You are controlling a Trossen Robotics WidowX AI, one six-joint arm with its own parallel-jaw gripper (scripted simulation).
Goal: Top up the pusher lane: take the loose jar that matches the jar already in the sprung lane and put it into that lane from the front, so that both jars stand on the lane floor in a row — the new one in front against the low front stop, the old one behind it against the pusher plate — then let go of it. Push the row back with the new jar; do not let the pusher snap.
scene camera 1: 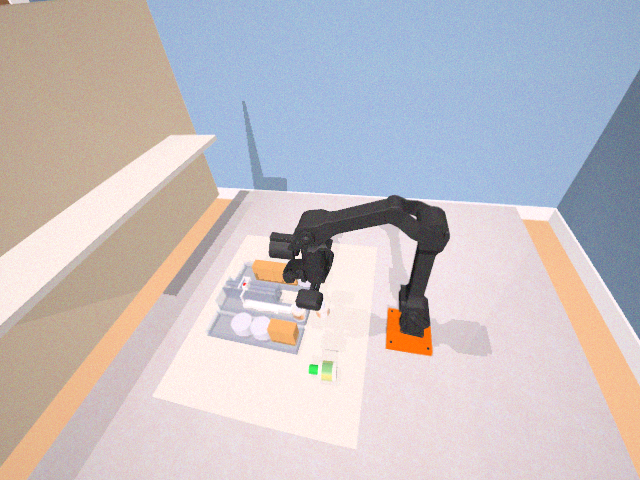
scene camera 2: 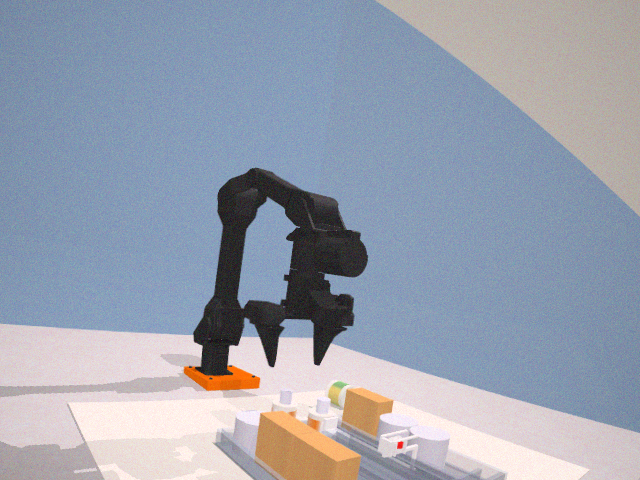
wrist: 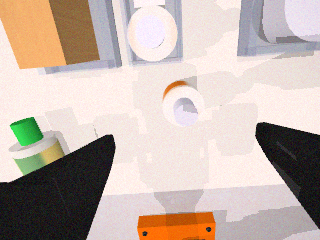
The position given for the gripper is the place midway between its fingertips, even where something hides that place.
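Observation:
Grey rack (scene camera 1: 228,298), with gripper (scene camera 1: 318,295). Gripper (scene camera 2: 294,366) open, holding nothing. Gripper (wrist: 183,135) too.

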